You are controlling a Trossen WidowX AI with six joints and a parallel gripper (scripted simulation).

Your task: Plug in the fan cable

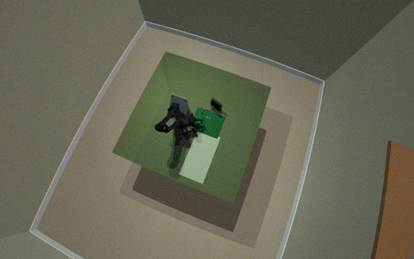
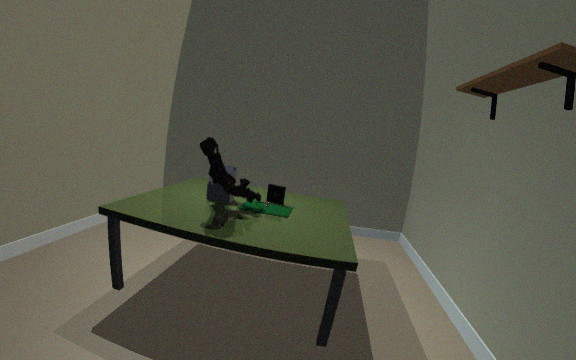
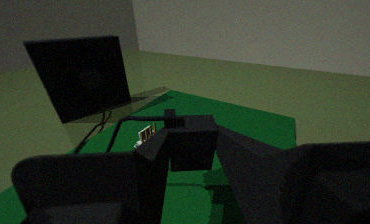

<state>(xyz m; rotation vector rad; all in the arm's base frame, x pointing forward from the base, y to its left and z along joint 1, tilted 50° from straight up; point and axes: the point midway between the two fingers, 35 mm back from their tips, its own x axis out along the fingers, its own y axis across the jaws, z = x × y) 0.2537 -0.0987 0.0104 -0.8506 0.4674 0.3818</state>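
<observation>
Right now my gripper tip is 90 mm above the green board, 50 mm short of it and 30 mm to the right of it. Round my gripper tip: four-pin header: 80 mm to the left, 80 mm below, 40 mm ahead; black fan: 210 mm to the left, 80 mm ahead, 20 mm below; dark plug: 10 mm below.
</observation>
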